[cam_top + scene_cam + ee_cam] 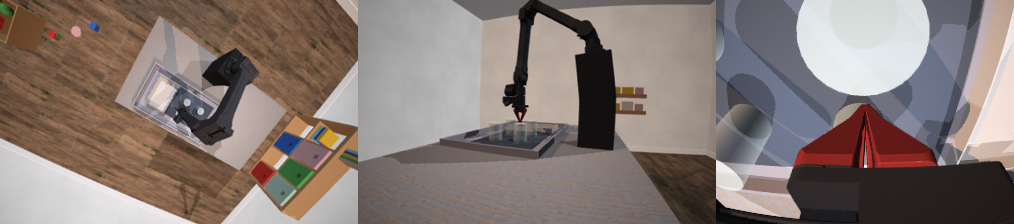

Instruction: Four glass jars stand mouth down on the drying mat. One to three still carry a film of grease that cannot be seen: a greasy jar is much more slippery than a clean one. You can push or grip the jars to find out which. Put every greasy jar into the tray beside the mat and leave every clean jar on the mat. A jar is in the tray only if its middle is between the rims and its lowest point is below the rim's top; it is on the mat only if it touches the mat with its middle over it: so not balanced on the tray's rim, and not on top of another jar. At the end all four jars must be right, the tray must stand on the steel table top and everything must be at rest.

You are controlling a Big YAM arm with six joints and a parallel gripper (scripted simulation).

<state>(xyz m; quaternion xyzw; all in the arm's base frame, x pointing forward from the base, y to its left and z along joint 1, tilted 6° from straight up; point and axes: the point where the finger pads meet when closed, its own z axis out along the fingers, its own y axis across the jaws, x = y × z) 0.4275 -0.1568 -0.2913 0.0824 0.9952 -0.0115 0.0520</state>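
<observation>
The dark drying mat lies 9 cm to the left of my hand and 8 cm below it. The rest, counted from my hand: pale tray (23 cm to the right, 7 cm below, 5 cm behind).
</observation>
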